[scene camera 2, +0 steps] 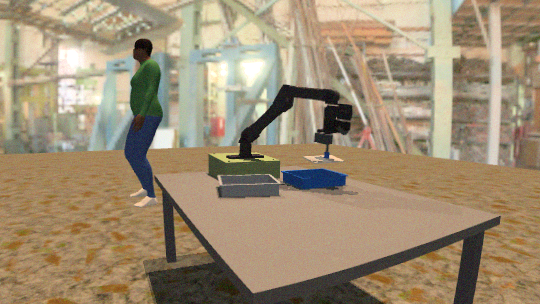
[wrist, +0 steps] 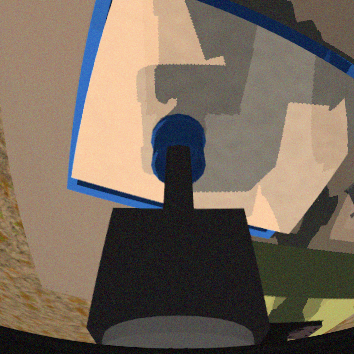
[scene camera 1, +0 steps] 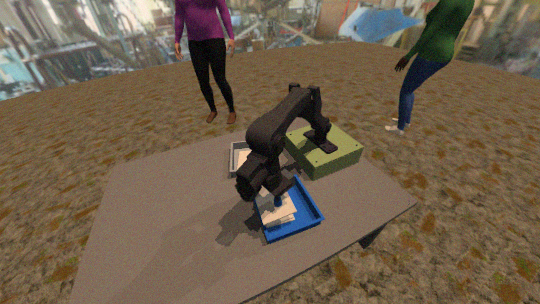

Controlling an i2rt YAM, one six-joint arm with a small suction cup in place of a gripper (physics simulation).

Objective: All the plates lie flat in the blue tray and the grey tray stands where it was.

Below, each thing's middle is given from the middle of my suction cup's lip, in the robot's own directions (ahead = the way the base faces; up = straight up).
Now: suction cup 39 cm to the left of the grey tray [scene camera 2: 262,184], 11 cm above it and 6 cm past it. From my suction cup the other things lie so: blue tray [scene camera 1: 308,215] (11 cm below, 5 cm behind, 4 cm to the right).
